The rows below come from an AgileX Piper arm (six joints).
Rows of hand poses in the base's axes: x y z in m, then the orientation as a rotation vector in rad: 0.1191 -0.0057 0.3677 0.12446 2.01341 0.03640; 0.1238 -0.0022 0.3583 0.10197 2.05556 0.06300; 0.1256 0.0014 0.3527 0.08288 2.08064 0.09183; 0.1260 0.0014 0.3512 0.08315 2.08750 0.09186; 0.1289 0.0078 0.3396 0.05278 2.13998 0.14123; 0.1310 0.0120 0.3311 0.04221 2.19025 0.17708; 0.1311 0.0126 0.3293 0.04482 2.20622 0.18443; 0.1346 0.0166 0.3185 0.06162 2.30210 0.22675; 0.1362 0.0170 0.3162 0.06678 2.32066 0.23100; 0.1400 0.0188 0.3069 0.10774 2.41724 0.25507; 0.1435 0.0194 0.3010 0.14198 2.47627 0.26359; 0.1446 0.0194 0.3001 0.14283 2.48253 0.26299; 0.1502 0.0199 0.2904 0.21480 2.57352 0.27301; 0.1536 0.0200 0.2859 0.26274 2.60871 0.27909; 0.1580 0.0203 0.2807 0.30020 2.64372 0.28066; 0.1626 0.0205 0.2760 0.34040 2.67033 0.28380
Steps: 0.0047 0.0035 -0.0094 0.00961 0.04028 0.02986; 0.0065 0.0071 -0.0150 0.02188 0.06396 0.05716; 0.0069 0.0071 -0.0165 0.02215 0.07082 0.05729; 0.0098 0.0135 -0.0281 0.04412 0.12173 0.10215; 0.0119 0.0177 -0.0366 0.06501 0.17169 0.12665; 0.0120 0.0183 -0.0384 0.07138 0.18775 0.12851; 0.0155 0.0223 -0.0492 0.10823 0.28446 0.13790; 0.0171 0.0227 -0.0515 0.11338 0.30321 0.13674; 0.0209 0.0245 -0.0608 0.14686 0.40151 0.12234; 0.0244 0.0251 -0.0667 0.16653 0.46206 0.10529; 0.0255 0.0251 -0.0676 0.16648 0.46833 0.10470; 0.0311 0.0256 -0.0773 0.20172 0.56325 0.06579; 0.0345 0.0257 -0.0818 0.22446 0.60178 0.03934; 0.0389 0.0260 -0.0870 0.23990 0.63964 0.01807; 0.0435 0.0262 -0.0917 0.25733 0.66976 -0.00439
